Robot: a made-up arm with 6 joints. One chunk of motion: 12 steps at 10 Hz.
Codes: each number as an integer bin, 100 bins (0 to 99) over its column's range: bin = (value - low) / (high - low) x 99, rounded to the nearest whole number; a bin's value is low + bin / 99 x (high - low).
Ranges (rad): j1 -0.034..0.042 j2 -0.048..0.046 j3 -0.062..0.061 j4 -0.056..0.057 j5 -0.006..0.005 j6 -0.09..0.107
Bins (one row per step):
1: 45 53 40 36 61 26
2: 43 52 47 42 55 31
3: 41 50 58 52 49 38
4: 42 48 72 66 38 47
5: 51 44 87 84 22 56
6: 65 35 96 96 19 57
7: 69 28 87 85 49 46
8: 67 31 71 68 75 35
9: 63 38 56 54 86 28
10: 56 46 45 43 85 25
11: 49 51 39 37 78 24
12: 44 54 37 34 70 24
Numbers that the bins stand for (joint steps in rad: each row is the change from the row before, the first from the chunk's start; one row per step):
1: 0.00055 0.00232 -0.01230 -0.01491 0.00078 -0.03826
2: -0.00099 0.00137 -0.00361 -0.00806 0.00011 -0.02831
3: -0.00253 -0.00053 0.01006 0.00335 -0.00056 -0.01438
4: -0.00176 -0.00242 0.02745 0.01933 -0.00178 0.00353
5: 0.00515 -0.00622 0.04609 0.03988 -0.00356 0.02143
6: 0.01590 -0.01477 0.05727 0.05358 -0.00389 0.02342
7: 0.01897 -0.02141 0.04609 0.04102 -0.00056 0.00154
8: 0.01743 -0.01857 0.02621 0.02162 0.00233 -0.02035
9: 0.01436 -0.01192 0.00758 0.00564 0.00356 -0.03428
10: 0.00899 -0.00432 -0.00609 -0.00692 0.00344 -0.04025
11: 0.00362 0.00042 -0.01355 -0.01377 0.00267 -0.04224
12: -0.00022 0.00327 -0.01603 -0.01719 0.00178 -0.04224

